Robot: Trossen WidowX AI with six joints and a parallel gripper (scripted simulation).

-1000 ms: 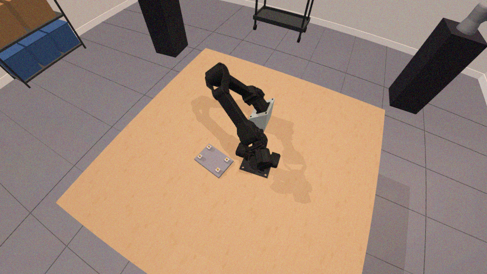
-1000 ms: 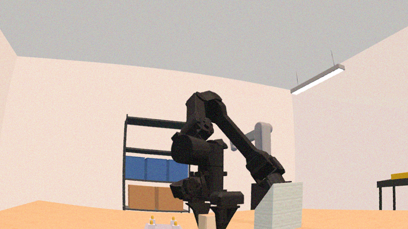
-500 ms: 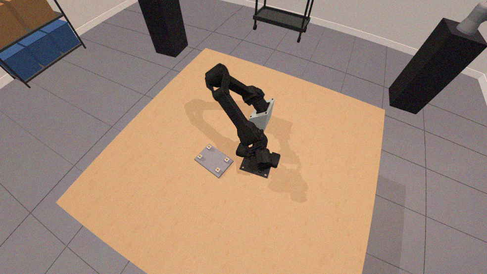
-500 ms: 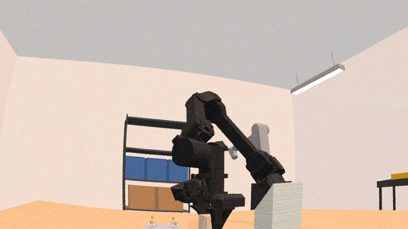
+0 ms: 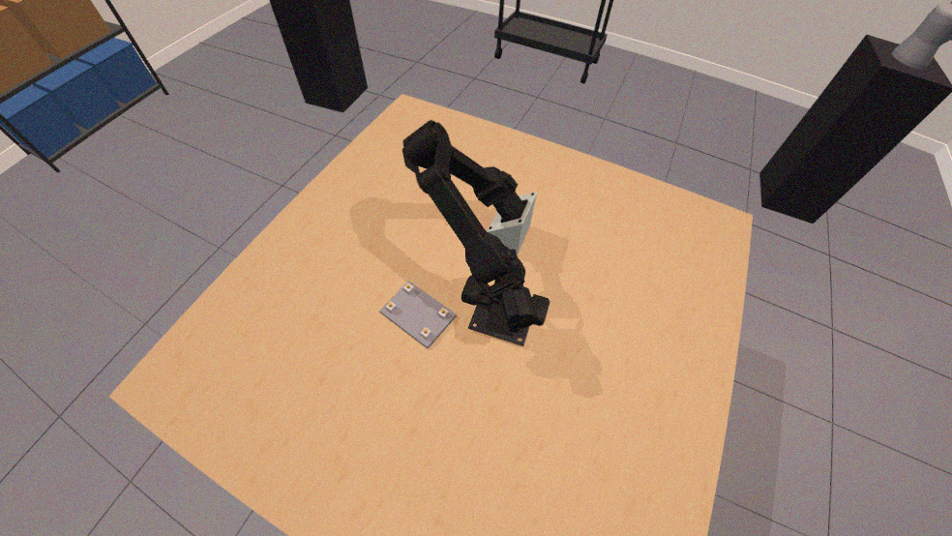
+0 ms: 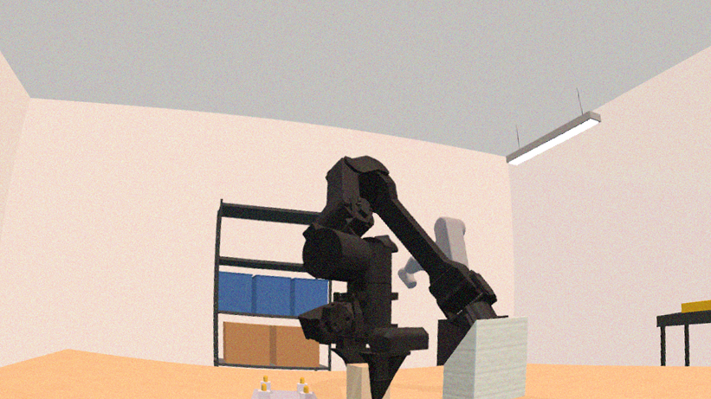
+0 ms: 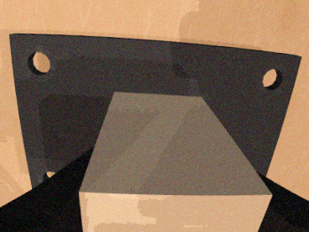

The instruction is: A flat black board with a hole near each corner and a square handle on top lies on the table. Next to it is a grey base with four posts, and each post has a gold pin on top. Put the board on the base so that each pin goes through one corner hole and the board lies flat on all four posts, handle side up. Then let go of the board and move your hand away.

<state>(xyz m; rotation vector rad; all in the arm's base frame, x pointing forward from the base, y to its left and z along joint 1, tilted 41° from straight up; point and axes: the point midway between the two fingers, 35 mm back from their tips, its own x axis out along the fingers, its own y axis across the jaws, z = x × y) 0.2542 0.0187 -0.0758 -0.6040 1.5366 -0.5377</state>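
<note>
My gripper tip is 60 mm short of the grey base, 200 mm to the left of it and 30 mm above it. From my gripper tip the other things lie so: black board: right at my gripper tip.
</note>
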